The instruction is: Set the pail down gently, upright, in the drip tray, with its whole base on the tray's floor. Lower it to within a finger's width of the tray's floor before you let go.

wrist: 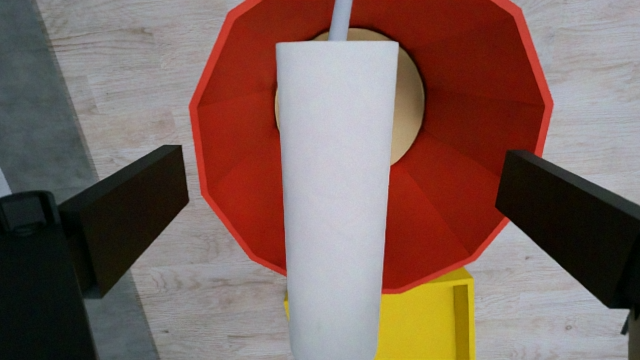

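The red pail (460,150) shows from above in the wrist view, open mouth toward the camera, with a round tan surface (410,105) inside it. Its thick white handle grip (335,240) runs up the middle of the view, between the fingers, with a gap on both sides. My gripper (342,176) is open and holds nothing. The yellow tray (417,325) shows at the bottom edge, partly hidden by the pail's rim and the grip. The pail's base is hidden, so I cannot tell what it rests on.
A pale wood-patterned surface (230,310) lies around the pail and the tray. A grey strip (45,115) runs along the left side of the view, partly behind the left finger.
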